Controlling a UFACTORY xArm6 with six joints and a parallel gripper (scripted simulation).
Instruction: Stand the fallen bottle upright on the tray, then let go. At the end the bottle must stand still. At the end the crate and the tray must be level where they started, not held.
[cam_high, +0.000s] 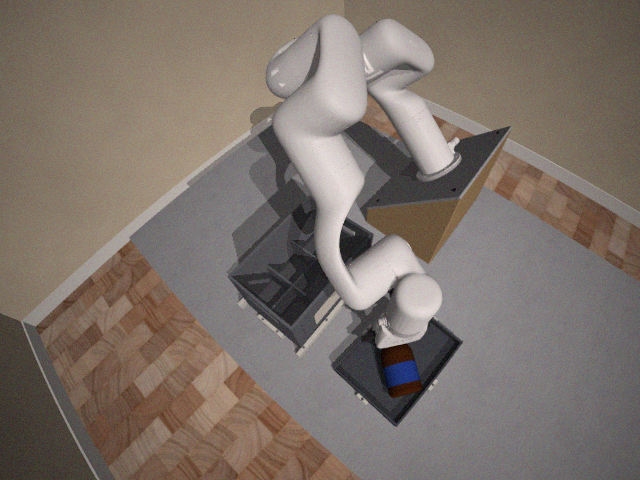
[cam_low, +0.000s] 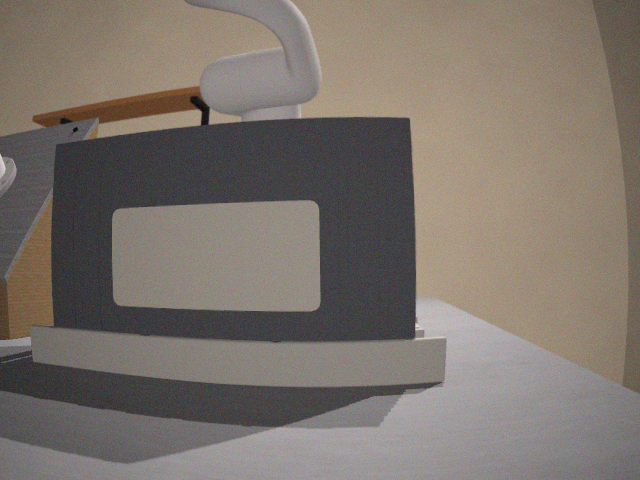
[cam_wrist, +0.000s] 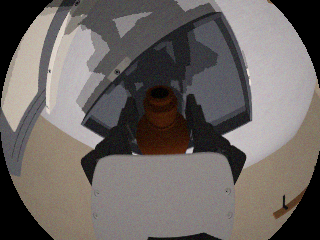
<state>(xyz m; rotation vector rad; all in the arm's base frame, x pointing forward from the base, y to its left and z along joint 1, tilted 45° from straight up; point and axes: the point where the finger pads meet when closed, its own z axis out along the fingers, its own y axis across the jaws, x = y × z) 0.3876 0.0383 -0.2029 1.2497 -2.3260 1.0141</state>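
The bottle lies 30 mm ahead of my hand and 40 mm to the left of it. From my hand the other things lie so: dark tray (10 mm ahead, 40 mm to the left, 30 mm below); dark crate (30 mm ahead, 250 mm to the right, 40 mm above).
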